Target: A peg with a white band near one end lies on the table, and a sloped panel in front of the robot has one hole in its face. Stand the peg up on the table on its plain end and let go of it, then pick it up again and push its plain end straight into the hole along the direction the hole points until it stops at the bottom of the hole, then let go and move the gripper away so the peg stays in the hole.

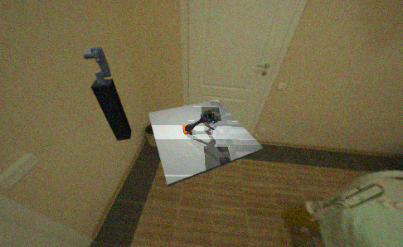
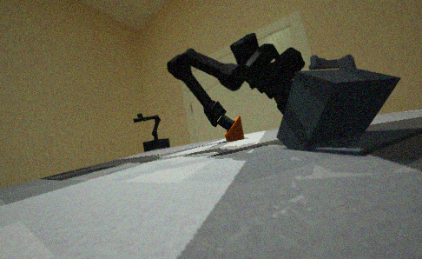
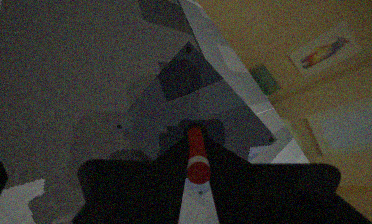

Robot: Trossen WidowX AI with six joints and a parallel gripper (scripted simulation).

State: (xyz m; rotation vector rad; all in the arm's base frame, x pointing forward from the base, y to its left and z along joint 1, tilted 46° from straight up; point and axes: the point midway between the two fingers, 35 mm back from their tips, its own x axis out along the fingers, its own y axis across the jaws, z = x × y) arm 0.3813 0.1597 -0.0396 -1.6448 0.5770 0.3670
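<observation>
Now: gripper tip 10 mm past the red peg, 10 mm to the left of it and 10 mm below it. Also, from my gripper tip: sloped panel (30 mm ahead, 10 mm to the left, 30 mm below).
</observation>
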